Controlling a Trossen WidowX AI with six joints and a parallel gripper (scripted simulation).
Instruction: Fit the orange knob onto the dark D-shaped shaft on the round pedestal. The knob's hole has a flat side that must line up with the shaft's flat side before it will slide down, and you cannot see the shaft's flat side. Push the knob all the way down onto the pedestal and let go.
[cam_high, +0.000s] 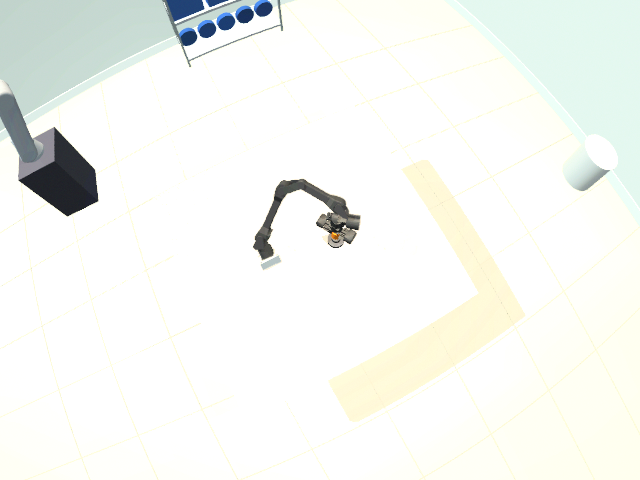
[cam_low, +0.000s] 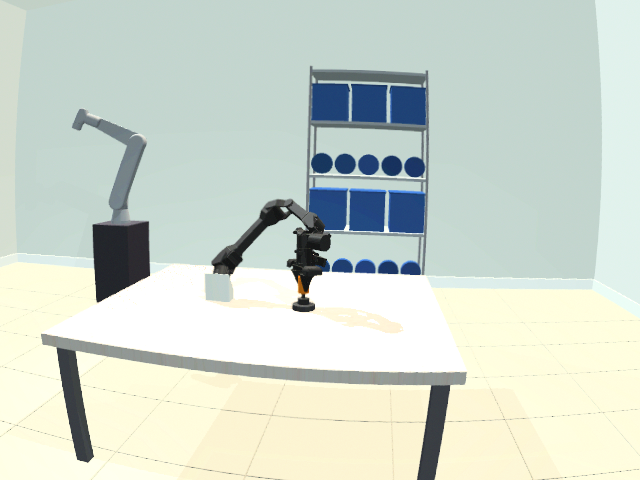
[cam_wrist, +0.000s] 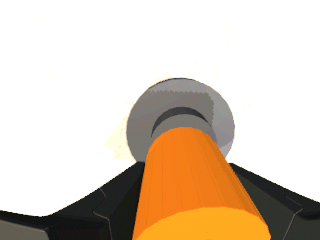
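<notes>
Right now the orange knob is 20 mm above my gripper tip. Round my gripper tip: pedestal 40 mm below.
</notes>
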